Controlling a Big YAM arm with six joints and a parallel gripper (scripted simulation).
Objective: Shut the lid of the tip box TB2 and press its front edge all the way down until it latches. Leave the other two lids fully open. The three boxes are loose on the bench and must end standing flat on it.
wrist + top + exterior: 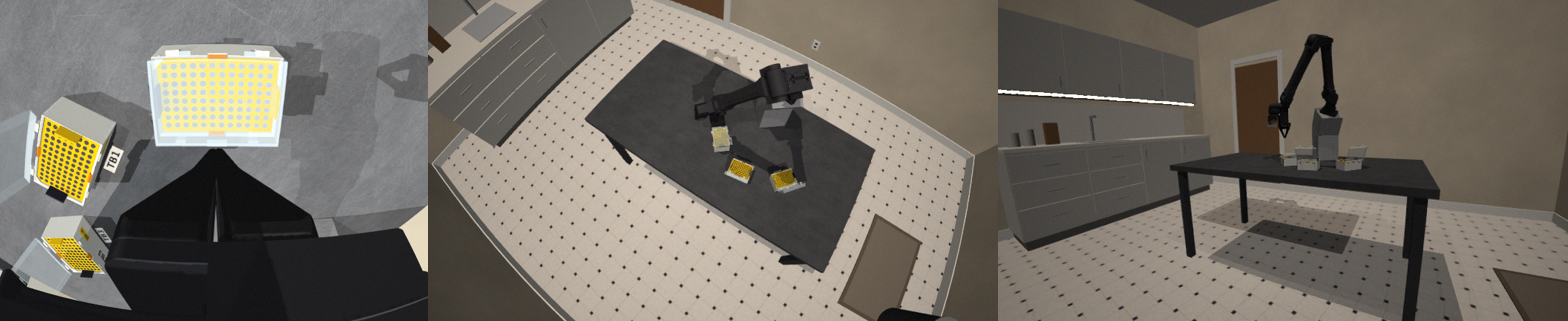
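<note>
My gripper is now 2 cm past the lid, 2 cm to the right of it and 13 cm above it. From my hand the other things lie so: tip box: 1 cm behind, 44 cm to the left, 13 cm below.
</note>
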